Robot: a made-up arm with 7 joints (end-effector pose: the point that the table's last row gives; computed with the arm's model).
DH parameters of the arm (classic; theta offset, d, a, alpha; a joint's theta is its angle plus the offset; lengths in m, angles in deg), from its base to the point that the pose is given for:
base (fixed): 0 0.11 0 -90
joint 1: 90 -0.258 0.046 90
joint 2: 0 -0.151 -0.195 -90
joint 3: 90 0.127 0.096 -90
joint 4: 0 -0.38 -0.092 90
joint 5: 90 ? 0.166 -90
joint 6: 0 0.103 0.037 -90
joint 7: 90 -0.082 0.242 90
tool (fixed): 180 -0.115 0 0
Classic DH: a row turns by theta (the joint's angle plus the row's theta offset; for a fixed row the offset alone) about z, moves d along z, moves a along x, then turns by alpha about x.
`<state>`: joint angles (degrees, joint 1 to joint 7).
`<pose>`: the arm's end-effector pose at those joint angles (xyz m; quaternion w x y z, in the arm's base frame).
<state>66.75 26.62 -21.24 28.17 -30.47 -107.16 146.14</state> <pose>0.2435 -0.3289 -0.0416 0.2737 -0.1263 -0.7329 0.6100</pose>
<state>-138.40 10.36 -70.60 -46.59 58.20 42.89 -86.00</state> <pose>0.0836 -0.7266 0.1227 0.5258 -0.1489 -0.4182 0.7255</pose>
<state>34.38 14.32 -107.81 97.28 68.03 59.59 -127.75</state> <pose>0.5074 0.2628 0.6508 0.3418 -0.2362 0.9054 -0.0877</pose>
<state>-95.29 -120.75 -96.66 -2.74 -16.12 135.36 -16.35</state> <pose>-0.1412 -0.1712 0.1790 0.7393 -0.5035 0.0374 0.4455</pose>
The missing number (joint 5, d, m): -0.278
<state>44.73 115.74 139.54 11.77 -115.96 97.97 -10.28</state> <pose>-0.6865 -0.8691 0.0953 0.4165 -0.8586 -0.0205 0.2983</pose>
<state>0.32 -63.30 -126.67 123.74 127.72 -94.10 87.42</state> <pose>0.1603 0.6429 0.0266 0.3319 0.7879 -0.5166 -0.0461</pose>
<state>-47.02 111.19 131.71 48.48 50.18 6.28 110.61</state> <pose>-0.5293 -0.7239 -0.4227 0.2572 0.5880 0.2924 0.7089</pose>
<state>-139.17 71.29 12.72 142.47 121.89 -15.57 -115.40</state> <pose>0.3138 0.2805 -0.5141 0.4270 -0.1012 -0.2551 -0.8616</pose>
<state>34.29 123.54 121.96 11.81 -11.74 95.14 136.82</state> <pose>-0.3356 -0.1936 0.2934 0.4355 0.2778 0.7053 -0.4855</pose>
